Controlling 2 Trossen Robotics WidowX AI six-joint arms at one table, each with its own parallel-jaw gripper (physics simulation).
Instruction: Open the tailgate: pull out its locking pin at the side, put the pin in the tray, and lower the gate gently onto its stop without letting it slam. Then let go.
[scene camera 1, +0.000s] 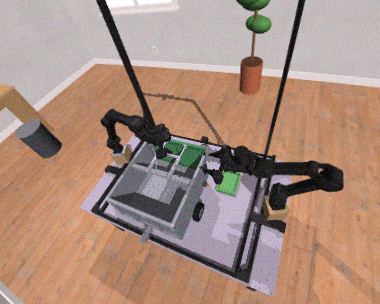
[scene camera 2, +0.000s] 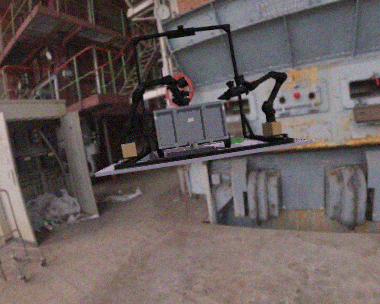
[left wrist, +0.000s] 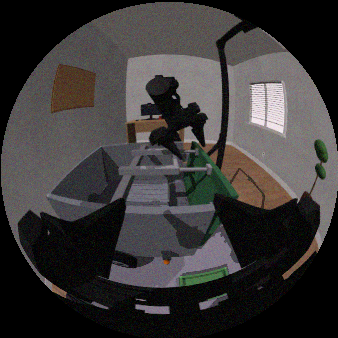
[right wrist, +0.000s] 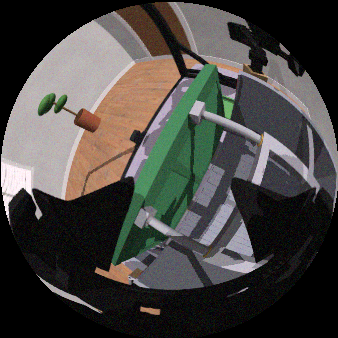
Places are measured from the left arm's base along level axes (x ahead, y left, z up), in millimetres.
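Where they show: left gripper, fingertip midpoint: (scene camera 1: 205, 162) (scene camera 2: 218, 98) (left wrist: 169, 201); right gripper, fingertip midpoint: (scene camera 1: 171, 145) (left wrist: 193, 152) (right wrist: 184, 182); left arm's base, link origin: (scene camera 1: 276, 203) (scene camera 2: 271, 122) (right wrist: 255, 69); right arm's base, link origin: (scene camera 1: 118, 149) (scene camera 2: 127, 143).
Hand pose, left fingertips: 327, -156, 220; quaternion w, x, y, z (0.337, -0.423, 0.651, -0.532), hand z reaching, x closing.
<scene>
Things, the pixels of their top centre, and the offset from my left fingertips, as dx, dy, dz. "*": a spot on its surface instead. Level surfaces: height alone.
- trailer's, top centre: (left wrist: 121, 156) (scene camera 1: 155, 177) (scene camera 2: 187, 107) +260, +20, -46
- green tray, top centre: (left wrist: 206, 286) (right wrist: 225, 105) (scene camera 1: 229, 181) (scene camera 2: 233, 139) -123, -57, -314
- small orange spot, surface spot: (left wrist: 166, 261) (scene camera 1: 208, 184) * +5, +5, -213
- mat, surface height: dz -336
- wheel, top centre: (left wrist: 113, 254) (scene camera 1: 197, 208) +77, +129, -232
The green tailgate (scene camera 1: 192, 156) (left wrist: 205, 182) (right wrist: 165, 150) stands roughly upright at the trailer's (scene camera 1: 190, 195) (scene camera 2: 190, 132) (left wrist: 150, 230) back end; its exact tilt is unclear. Grey rods (left wrist: 195, 170) (right wrist: 230, 125) reach its upper edge. The green tray (scene camera 1: 228, 183) (scene camera 2: 237, 141) (left wrist: 205, 276) lies beside the trailer; no pin is discernible in it. A small orange spot (scene camera 1: 208, 185) (left wrist: 166, 261) shows at the trailer's side; I cannot tell whether it is the pin. My left gripper (scene camera 1: 211, 162) (left wrist: 169, 201) is open beside the trailer. My right gripper (scene camera 1: 164, 148) (left wrist: 193, 152) (right wrist: 184, 182) is open above the gate.
A black frame with tall posts (scene camera 1: 285, 80) surrounds the mat (scene camera 1: 227, 235). A wheel (scene camera 1: 199, 211) stands on the trailer's near side. White crossbars (scene camera 1: 160, 170) (right wrist: 260, 165) span the trailer's open top close to the right gripper. A potted plant (scene camera 1: 251, 75) stands behind.
</scene>
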